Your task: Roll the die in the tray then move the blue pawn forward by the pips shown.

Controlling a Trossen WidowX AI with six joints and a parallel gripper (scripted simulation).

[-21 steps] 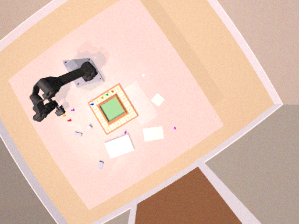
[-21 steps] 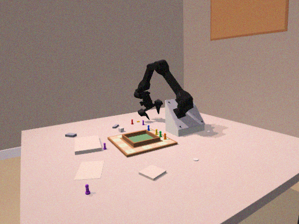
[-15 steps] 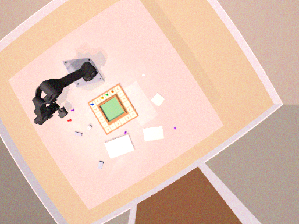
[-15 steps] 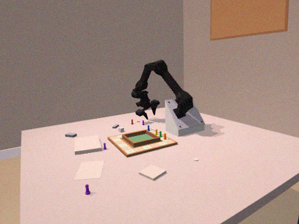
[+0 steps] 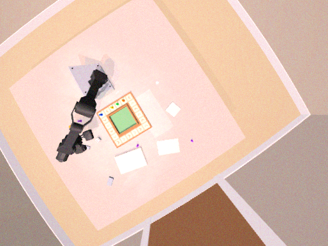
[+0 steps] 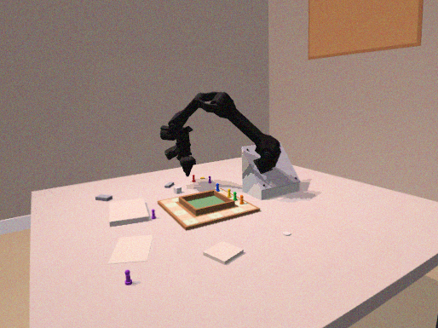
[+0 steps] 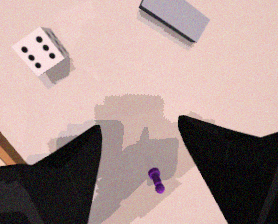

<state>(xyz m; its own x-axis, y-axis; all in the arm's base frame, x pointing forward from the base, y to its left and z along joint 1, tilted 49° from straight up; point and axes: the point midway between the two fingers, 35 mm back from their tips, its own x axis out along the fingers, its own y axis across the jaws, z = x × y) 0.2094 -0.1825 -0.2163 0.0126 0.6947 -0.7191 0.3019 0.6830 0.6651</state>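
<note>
The white die lies 7 cm ahead of my gripper tip, 5 cm to the left of it and 5 cm below it. Also, from my gripper tip: blue pawn (6 cm behind, 17 cm to the left, 3 cm below); then red pawn (7 cm behind, 6 cm to the right, 5 cm below); then yellow pawn (5 cm behind, 26 cm to the left, 3 cm below).
</note>
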